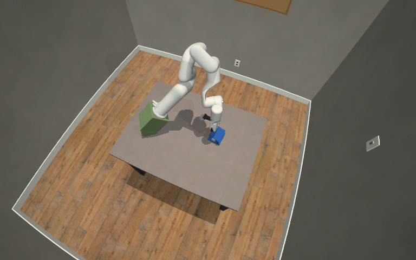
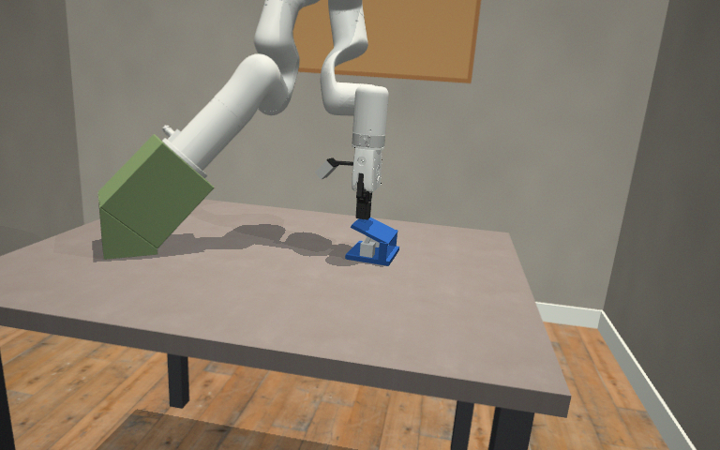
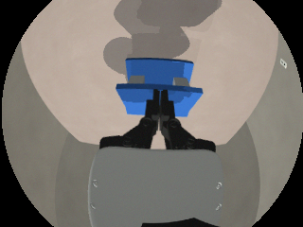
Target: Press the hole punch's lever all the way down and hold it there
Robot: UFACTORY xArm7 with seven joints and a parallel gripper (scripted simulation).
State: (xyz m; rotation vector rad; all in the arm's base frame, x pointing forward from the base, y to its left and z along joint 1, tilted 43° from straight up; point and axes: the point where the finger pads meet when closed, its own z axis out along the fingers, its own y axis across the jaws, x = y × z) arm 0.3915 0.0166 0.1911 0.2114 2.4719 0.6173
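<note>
The lever is 3 cm ahead of my hand and 5 cm below it. The rest, counted from my hand: blue hole punch (4 cm ahead, 7 cm below).
</note>
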